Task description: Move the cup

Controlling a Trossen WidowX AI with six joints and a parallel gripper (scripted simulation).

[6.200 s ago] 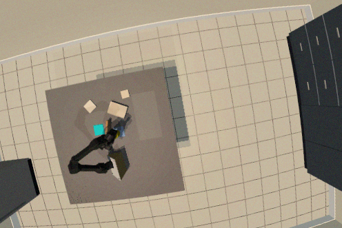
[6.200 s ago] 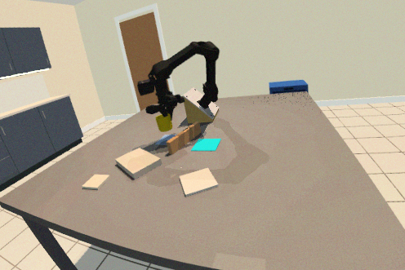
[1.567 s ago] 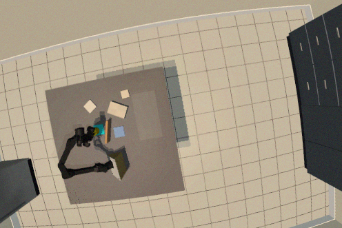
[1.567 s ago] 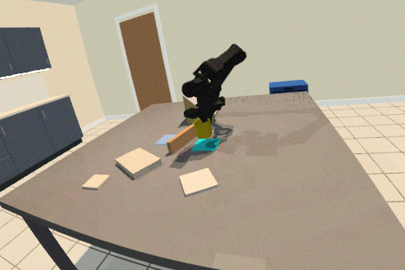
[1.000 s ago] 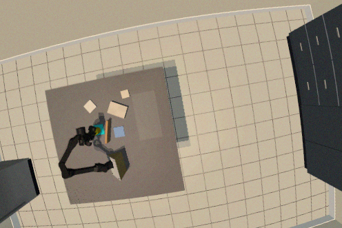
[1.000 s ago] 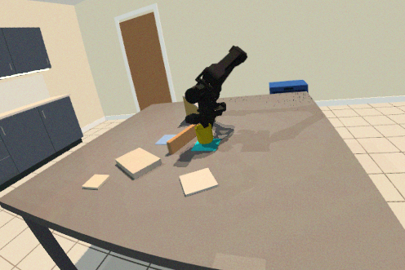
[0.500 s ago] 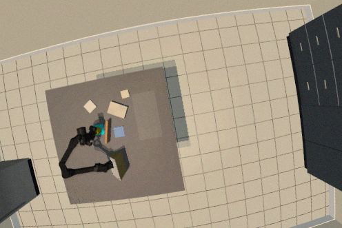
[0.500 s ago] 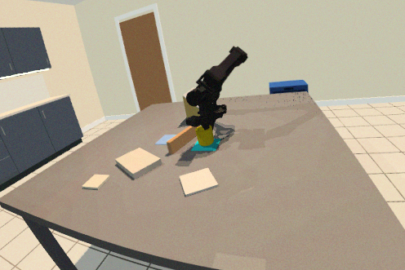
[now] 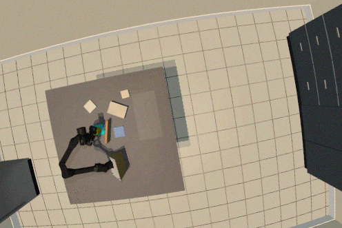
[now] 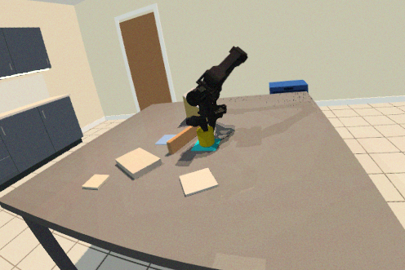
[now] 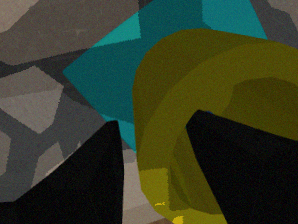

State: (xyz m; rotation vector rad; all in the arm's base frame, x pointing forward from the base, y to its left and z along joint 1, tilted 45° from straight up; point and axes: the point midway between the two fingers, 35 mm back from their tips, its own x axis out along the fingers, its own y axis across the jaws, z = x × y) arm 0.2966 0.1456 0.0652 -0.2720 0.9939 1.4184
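The yellow cup lies 2 cm ahead of my gripper tip and 1 cm to the right of it. Round my gripper tip: wooden bar: 12 cm to the right, 2 cm below, 1 cm ahead; cyan pad: 5 cm below, 3 cm ahead, 1 cm to the right.
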